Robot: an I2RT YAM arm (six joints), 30 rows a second.
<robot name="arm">
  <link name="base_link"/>
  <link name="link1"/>
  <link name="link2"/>
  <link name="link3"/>
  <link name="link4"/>
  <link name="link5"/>
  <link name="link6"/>
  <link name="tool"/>
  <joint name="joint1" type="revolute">
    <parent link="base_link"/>
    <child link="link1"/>
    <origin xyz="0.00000 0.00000 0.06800"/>
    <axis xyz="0 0 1"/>
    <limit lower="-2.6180" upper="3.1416"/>
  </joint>
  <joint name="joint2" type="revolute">
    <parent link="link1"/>
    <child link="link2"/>
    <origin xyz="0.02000 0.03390 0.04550"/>
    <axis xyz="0 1 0"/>
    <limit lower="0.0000" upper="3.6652"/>
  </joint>
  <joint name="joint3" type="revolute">
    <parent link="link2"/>
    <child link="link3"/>
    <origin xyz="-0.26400 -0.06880 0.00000"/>
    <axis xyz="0 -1 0"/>
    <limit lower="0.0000" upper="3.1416"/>
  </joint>
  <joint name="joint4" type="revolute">
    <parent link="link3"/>
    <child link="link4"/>
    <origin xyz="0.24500 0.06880 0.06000"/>
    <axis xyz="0 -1 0"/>
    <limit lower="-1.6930" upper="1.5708"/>
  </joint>
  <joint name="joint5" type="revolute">
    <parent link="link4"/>
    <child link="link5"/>
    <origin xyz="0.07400 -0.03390 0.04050"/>
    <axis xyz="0 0 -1"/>
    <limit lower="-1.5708" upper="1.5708"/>
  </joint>
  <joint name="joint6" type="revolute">
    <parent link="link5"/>
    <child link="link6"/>
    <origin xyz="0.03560 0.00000 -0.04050"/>
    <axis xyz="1 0 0"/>
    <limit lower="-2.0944" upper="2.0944"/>
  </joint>
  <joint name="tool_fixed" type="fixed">
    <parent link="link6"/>
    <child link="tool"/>
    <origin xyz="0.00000 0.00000 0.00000" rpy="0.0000 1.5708 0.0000"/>
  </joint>
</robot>
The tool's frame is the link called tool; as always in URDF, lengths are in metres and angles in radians.
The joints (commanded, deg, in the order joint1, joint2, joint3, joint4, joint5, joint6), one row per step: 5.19 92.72 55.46 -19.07 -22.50 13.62; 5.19 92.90 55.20 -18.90 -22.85 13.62; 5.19 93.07 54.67 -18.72 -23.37 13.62; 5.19 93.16 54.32 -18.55 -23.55 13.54; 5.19 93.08 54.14 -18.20 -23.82 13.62; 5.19 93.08 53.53 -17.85 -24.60 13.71; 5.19 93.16 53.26 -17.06 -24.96 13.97; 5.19 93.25 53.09 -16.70 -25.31 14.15; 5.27 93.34 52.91 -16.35 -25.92 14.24; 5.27 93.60 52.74 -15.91 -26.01 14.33; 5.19 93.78 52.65 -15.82 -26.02 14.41
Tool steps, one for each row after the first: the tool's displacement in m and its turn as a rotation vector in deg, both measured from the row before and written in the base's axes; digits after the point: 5 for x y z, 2 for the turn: -0.00043 0.00016 -0.00202 0.27 0.30 0.19; -0.00139 0.00017 -0.00327 0.39 0.56 0.28; -0.00085 0.00003 -0.00201 0.09 0.25 0.16; -0.00021 0.00013 -0.00007 0.29 -0.19 0.08; -0.00170 0.00029 -0.00252 0.67 0.36 0.35; 0.00031 0.00023 -0.00088 0.46 -0.29 0.00; -0.00001 0.00020 -0.00087 0.38 0.01 0.05; -0.00018 0.00077 -0.00087 0.56 0.01 0.35; 0.00034 0.00008 -0.00173 0.12 0.04 -0.02; 0.00007 -0.00044 -0.00129 0.03 0.22 -0.13
